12 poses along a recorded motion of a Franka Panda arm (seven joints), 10 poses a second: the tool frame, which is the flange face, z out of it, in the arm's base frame.
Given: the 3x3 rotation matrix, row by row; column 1 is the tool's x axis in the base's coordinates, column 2 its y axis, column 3 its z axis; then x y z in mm. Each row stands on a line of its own.
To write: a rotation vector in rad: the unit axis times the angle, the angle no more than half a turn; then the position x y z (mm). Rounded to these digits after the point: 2 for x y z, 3 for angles.
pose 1, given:
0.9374 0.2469 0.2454
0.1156 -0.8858 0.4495
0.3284 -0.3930 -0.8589
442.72 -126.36 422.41
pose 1, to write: -2.654 -0.261 -0.414 442.72 -126.36 422.41
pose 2, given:
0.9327 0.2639 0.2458
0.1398 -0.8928 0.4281
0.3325 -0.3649 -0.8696
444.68 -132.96 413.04
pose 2, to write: -2.678 -0.293 -0.419 444.68 -132.96 413.04
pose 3, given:
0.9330 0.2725 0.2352
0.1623 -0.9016 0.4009
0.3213 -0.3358 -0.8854
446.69 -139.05 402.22
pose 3, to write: -2.709 -0.317 -0.405 446.69 -139.05 402.22
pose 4, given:
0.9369 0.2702 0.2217
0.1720 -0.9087 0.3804
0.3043 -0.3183 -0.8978
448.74 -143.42 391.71
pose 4, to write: -2.733 -0.323 -0.384 448.74 -143.42 391.71
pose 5, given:
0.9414 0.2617 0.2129
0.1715 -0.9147 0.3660
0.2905 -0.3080 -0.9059
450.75 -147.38 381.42
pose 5, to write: -2.750 -0.317 -0.368 450.75 -147.38 381.42
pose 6, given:
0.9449 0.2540 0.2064
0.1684 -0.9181 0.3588
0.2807 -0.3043 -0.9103
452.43 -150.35 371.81
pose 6, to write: -2.759 -0.309 -0.356 452.43 -150.35 371.81
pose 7, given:
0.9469 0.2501 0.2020
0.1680 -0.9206 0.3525
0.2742 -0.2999 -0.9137
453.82 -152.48 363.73
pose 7, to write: -2.766 -0.306 -0.348 453.82 -152.48 363.73
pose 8, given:
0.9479 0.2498 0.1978
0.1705 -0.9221 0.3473
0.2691 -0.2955 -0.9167
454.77 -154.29 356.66
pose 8, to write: -2.772 -0.308 -0.342 454.77 -154.29 356.66
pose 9, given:
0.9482 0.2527 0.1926
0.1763 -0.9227 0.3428
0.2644 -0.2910 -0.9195
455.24 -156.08 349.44
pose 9, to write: -2.777 -0.314 -0.335 455.24 -156.08 349.44
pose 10, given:
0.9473 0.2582 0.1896
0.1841 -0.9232 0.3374
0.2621 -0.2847 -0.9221
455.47 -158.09 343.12
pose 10, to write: -2.782 -0.324 -0.331 455.47 -158.09 343.12
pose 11, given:
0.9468 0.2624 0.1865
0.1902 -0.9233 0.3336
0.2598 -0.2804 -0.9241
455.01 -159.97 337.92
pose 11, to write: -2.786 -0.332 -0.328 455.01 -159.97 337.92
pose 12, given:
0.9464 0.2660 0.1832
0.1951 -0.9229 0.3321
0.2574 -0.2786 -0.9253
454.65 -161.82 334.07
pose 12, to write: -2.788 -0.339 -0.324 454.65 -161.82 334.07
